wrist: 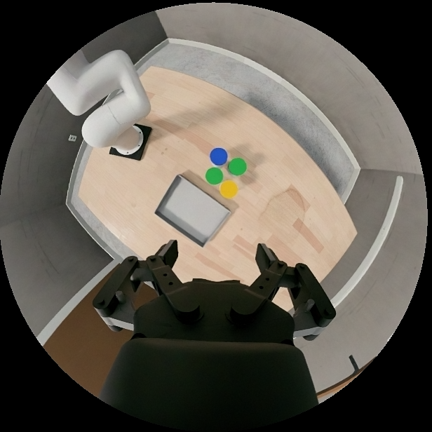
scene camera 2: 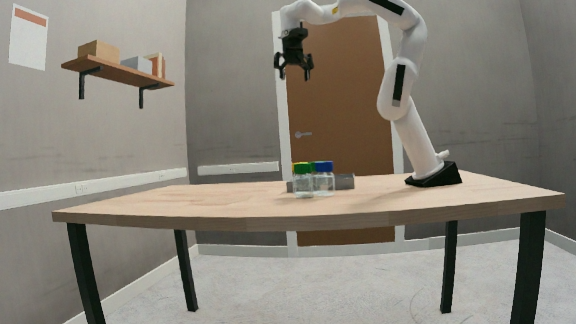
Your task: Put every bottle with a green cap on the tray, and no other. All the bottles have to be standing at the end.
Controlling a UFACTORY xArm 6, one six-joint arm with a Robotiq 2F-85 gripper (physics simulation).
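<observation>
My gripper is open and empty, high above the table. A green-capped bottle stands at the front of a close group. A second green-capped bottle stands beside the tray; in the scene view it is mostly hidden behind the front ones. A blue-capped bottle and a yellow-capped bottle stand in the same group, the yellow one largely hidden in the scene view. The grey tray lies beside the group, with no bottle in it.
The wooden table carries the arm's black base at one end. A wall shelf with boxes hangs at the left in the scene view. A brown door is behind the table.
</observation>
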